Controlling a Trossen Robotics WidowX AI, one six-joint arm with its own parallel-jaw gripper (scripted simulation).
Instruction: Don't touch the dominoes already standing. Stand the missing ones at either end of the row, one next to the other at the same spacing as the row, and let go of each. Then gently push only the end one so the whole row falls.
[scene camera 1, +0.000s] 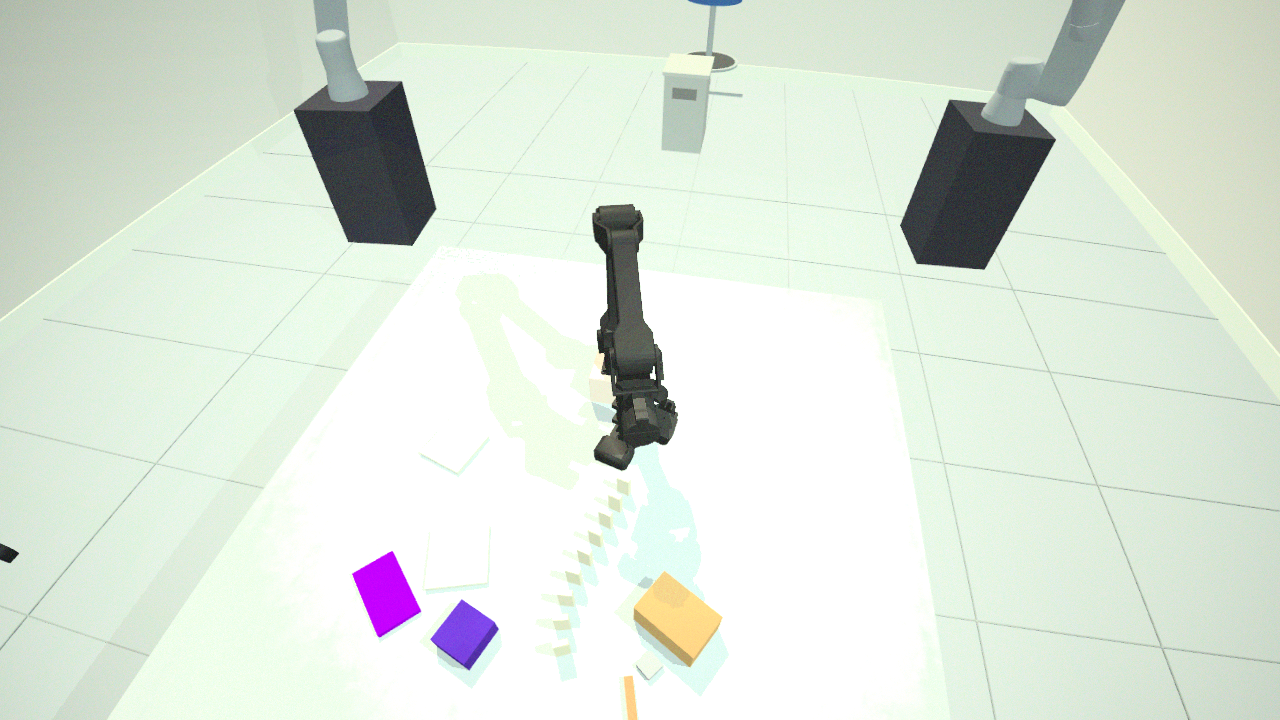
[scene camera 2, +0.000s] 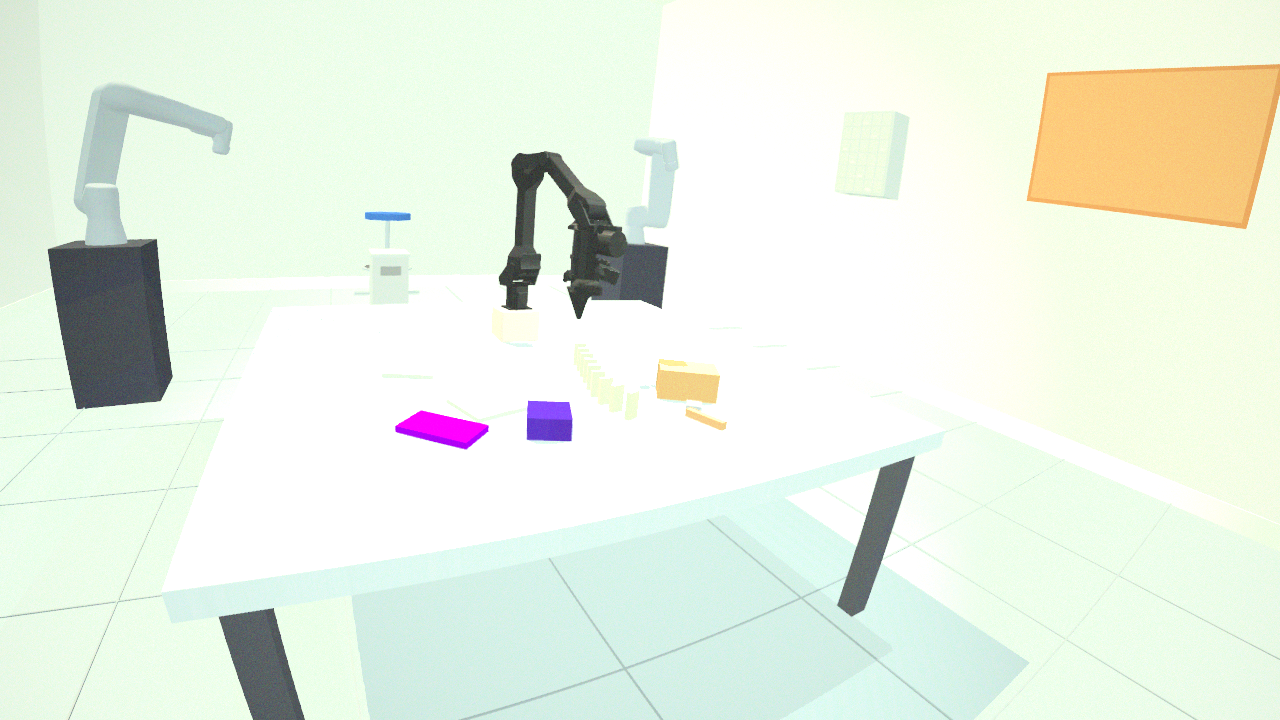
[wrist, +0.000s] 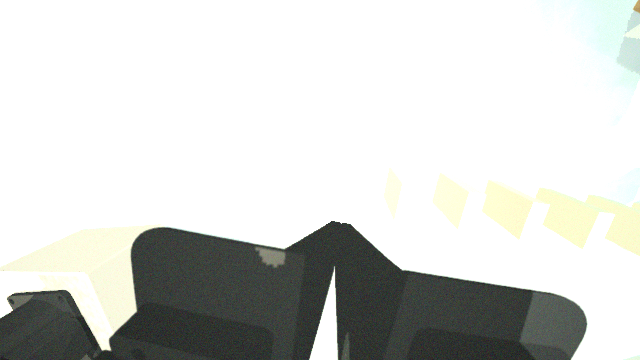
Note:
The gripper (scene camera 1: 632, 448) is shut and holds nothing. Also in view: an orange box (scene camera 1: 683, 623), a magenta slab (scene camera 1: 389, 600) and a purple block (scene camera 1: 464, 635).
The orange box is seen too in scene camera 2 (scene camera 2: 677, 380). The magenta slab also shows in scene camera 2 (scene camera 2: 433, 427). The purple block shows as well in scene camera 2 (scene camera 2: 546, 421). The wrist view does not show the magenta slab: it is out of frame. The wrist view does not show the purple block: it is out of frame.

